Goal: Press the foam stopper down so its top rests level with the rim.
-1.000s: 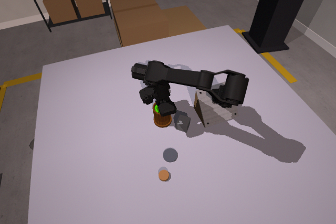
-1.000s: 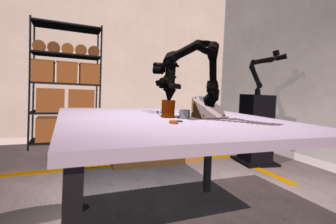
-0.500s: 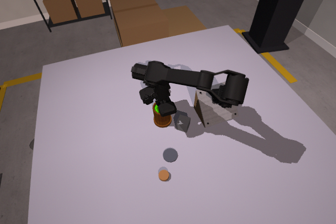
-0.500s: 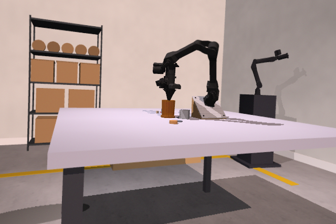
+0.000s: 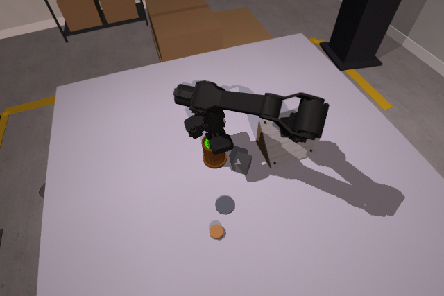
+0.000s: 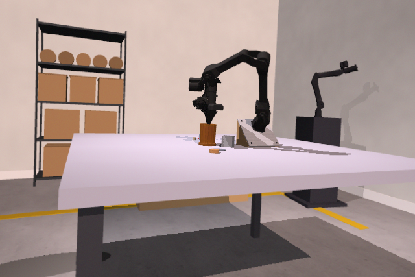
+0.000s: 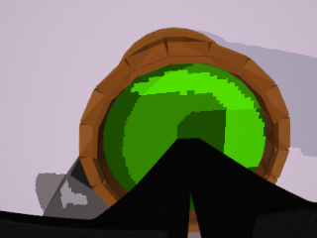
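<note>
My gripper is now 4 cm above the bright green foam stopper. The rest, counted from my hand: orange disc: 4 cm ahead, 26 cm to the left, 12 cm below; then grey cube: 8 cm behind, 5 cm to the left, 10 cm below; then dark grey disc: 18 cm to the left, 13 cm below.
</note>
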